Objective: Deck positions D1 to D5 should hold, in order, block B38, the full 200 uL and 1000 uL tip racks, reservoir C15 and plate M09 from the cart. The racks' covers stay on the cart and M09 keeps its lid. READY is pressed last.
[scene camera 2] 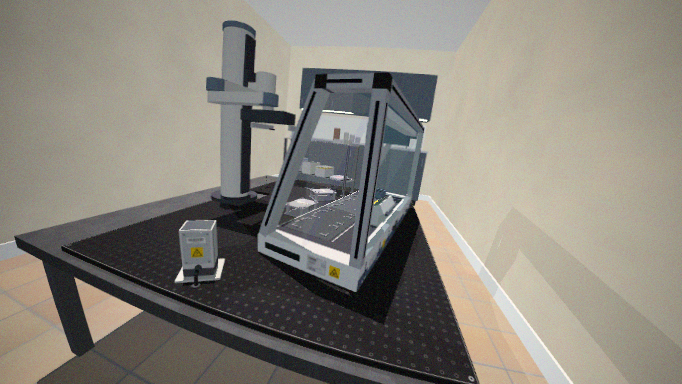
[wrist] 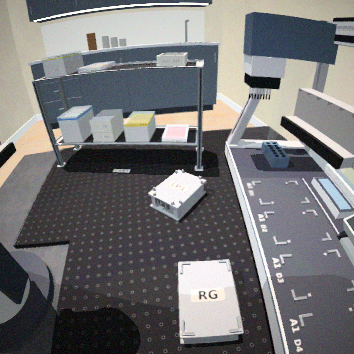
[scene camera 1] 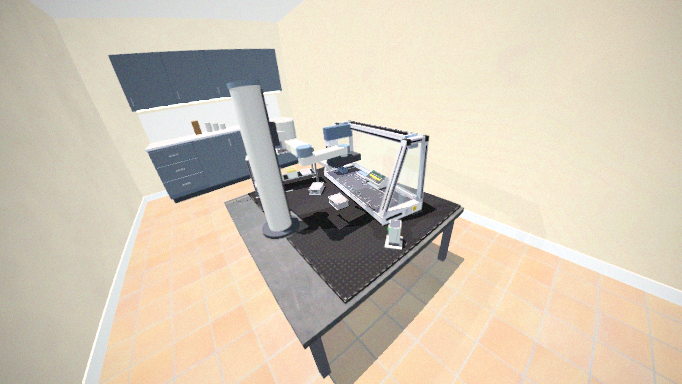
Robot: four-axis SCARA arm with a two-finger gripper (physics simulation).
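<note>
My gripper point(wrist: 146, 111) point(scene camera 1: 344, 160) is open and empty, high over the bench between arm column and deck. In the wrist view the cart point(wrist: 201, 115) holds on its lower shelf a blue-edged box point(wrist: 76, 124), a grey stacked box point(wrist: 107, 126), a yellow-topped box point(wrist: 140, 127) and a pink plate point(wrist: 176, 133). On top are a yellow-lined box point(wrist: 62, 65), a flat white plate point(wrist: 97, 66) and a whitish box point(wrist: 172, 59). Their labels are unreadable. Deck positions D1 to D4 show bare corner marks on the deck point(wrist: 260, 165); D5 is out of the wrist view. READY is not legible.
Stands marked LP1 point(wrist: 178, 192) and RG point(wrist: 207, 305) are on the bench. A dark blue holed block point(wrist: 275, 154) sits beyond D1, near the pipette head point(wrist: 262, 80). A framed enclosure point(scene camera 1: 402, 175) point(scene camera 2: 370, 175) surrounds the deck. A grey box point(scene camera 1: 394, 234) point(scene camera 2: 197, 245) stands near the bench edge.
</note>
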